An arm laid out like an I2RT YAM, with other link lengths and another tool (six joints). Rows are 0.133 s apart.
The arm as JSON. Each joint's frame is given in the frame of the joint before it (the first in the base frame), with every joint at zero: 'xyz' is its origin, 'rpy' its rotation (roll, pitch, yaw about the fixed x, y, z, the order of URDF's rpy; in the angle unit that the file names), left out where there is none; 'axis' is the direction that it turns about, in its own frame. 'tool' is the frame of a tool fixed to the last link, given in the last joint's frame.
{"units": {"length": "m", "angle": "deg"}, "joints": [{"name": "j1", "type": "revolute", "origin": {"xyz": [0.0, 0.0, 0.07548]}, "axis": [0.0, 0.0, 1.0]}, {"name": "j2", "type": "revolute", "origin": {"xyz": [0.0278, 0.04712, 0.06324]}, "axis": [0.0, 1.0, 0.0]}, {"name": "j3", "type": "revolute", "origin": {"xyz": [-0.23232, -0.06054, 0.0]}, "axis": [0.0, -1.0, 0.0]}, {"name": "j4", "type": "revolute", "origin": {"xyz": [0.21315, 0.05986, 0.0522]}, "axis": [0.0, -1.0, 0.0]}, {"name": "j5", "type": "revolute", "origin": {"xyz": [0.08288, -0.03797, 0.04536]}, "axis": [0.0, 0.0, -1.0]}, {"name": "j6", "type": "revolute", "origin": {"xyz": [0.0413, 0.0, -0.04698]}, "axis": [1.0, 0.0, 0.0]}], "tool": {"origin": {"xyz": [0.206, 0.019, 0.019], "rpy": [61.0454, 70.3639, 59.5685]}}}
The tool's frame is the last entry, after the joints.
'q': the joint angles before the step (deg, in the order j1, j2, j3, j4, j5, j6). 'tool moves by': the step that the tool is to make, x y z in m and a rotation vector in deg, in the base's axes. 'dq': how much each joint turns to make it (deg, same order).
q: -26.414 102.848 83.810 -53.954 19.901 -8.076
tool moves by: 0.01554 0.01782 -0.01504 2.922 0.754 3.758
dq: 1.443 3.323 1.752 0.151 -2.863 -1.660
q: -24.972 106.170 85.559 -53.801 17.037 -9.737
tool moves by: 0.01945 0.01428 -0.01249 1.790 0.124 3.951
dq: 1.553 3.496 2.032 1.158 -2.163 -1.967
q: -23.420 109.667 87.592 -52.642 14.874 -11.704
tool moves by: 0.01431 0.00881 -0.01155 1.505 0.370 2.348
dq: 0.897 3.607 2.579 0.371 -1.574 -1.115
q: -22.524 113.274 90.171 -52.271 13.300 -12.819
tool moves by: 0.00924 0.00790 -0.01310 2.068 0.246 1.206
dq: 0.285 3.081 1.681 0.483 -1.989 -0.459
